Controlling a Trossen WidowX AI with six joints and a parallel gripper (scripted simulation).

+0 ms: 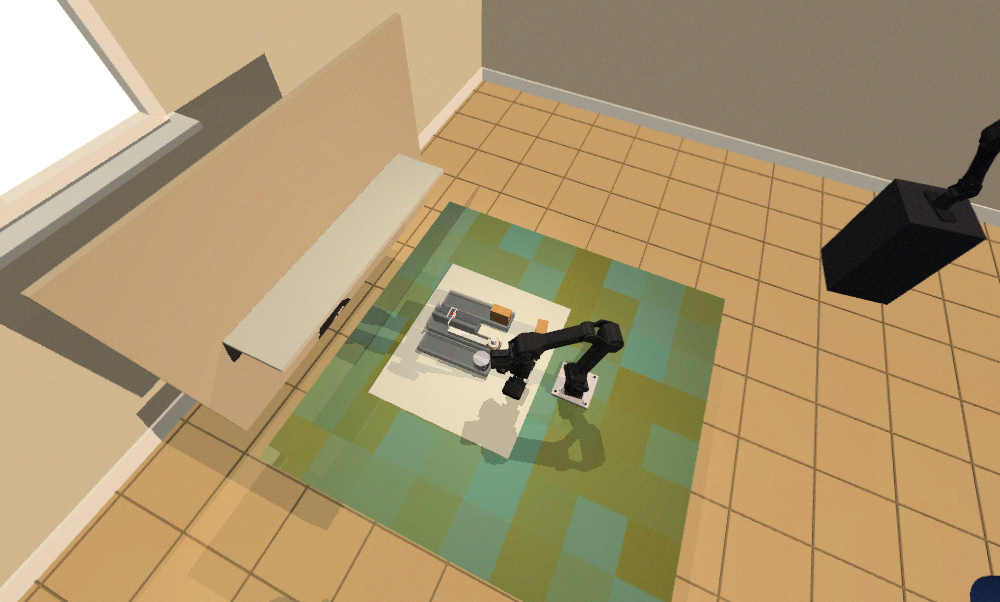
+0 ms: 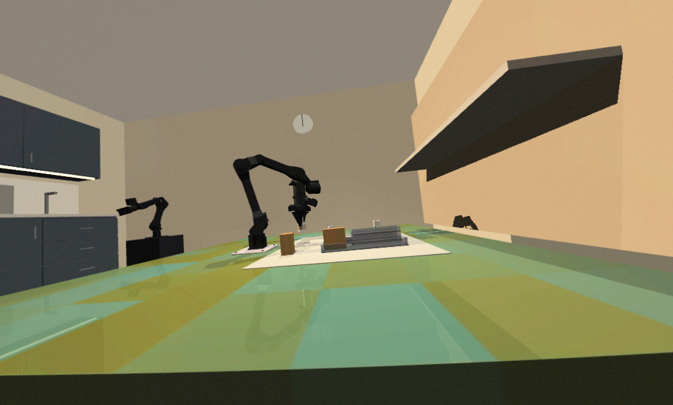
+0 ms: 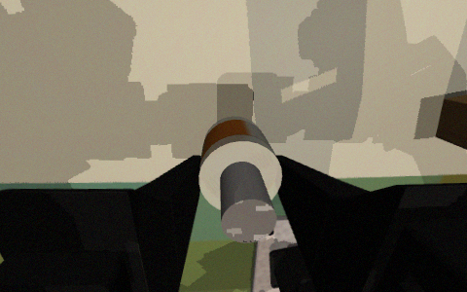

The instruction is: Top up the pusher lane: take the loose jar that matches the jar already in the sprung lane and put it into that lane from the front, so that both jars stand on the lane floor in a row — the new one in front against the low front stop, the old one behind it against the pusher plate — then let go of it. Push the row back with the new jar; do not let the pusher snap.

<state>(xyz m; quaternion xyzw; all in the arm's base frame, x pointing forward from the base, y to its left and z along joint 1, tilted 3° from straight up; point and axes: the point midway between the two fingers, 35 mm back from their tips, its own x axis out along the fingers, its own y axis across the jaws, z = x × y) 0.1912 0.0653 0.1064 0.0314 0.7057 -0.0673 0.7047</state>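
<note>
The wide grey cylinder is 160 mm ahead of my gripper tip, 50 mm to the right of it and 50 mm below it. Also, from my gripper tip: wall shelf: 640 mm ahead, 170 mm to the right, 290 mm above; then lane rack: 280 mm ahead, 170 mm to the right, 60 mm below; then brown box: 140 mm ahead, 260 mm to the right, 40 mm below.
</note>
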